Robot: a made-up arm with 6 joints.
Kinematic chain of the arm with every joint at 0, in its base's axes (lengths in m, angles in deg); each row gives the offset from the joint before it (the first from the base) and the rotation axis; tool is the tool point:
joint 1: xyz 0 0 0.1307 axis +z
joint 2: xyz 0 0.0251 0 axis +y
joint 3: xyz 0 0 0.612 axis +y
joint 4: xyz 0 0 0.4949 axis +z
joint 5: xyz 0 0 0 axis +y
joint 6: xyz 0 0 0.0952 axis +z
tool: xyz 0 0 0
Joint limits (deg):
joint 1: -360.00..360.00
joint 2: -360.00..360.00
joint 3: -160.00..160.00
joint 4: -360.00..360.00
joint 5: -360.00..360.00
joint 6: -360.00..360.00
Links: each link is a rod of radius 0.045 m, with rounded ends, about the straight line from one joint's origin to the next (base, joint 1, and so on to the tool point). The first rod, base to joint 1, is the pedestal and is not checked.
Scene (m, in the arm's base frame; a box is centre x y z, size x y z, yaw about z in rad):
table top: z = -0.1
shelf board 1: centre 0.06 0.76 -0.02 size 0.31 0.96 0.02 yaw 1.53
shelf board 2: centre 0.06 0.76 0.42 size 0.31 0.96 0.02 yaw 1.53
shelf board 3: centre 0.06 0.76 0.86 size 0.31 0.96 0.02 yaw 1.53
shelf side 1: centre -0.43 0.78 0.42 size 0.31 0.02 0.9 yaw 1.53
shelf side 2: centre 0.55 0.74 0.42 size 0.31 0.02 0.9 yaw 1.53
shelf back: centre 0.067 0.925 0.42 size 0.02 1 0.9 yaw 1.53
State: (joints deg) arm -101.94 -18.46 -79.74 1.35 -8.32 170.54
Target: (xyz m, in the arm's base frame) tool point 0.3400 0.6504 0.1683
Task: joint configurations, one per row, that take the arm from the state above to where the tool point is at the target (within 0.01 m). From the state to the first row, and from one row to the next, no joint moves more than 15 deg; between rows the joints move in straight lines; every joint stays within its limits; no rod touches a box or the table.
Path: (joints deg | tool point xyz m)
1: -104.83 -5.24 -93.77 1.25 -11.30 170.54 | 0.1861 0.6065 0.6296
2: -107.73 7.98 -107.80 1.15 -14.28 170.54 | 0.1726 0.4588 0.6135
3: -112.84 -3.65 -112.05 1.00 -14.67 170.54 | 0.2391 0.5041 0.4652
4: -117.95 -15.28 -116.29 0.85 -15.05 170.54 | 0.2955 0.5042 0.3132
5: -123.06 -26.91 -120.54 0.70 -15.44 170.54 | 0.3324 0.4653 0.1683
6: -119.36 -31.57 -111.60 0.84 -13.68 170.54 | 0.3425 0.5583 0.1685
7: -115.67 -36.23 -102.67 0.99 -11.92 170.54 | 0.3400 0.6503 0.1683

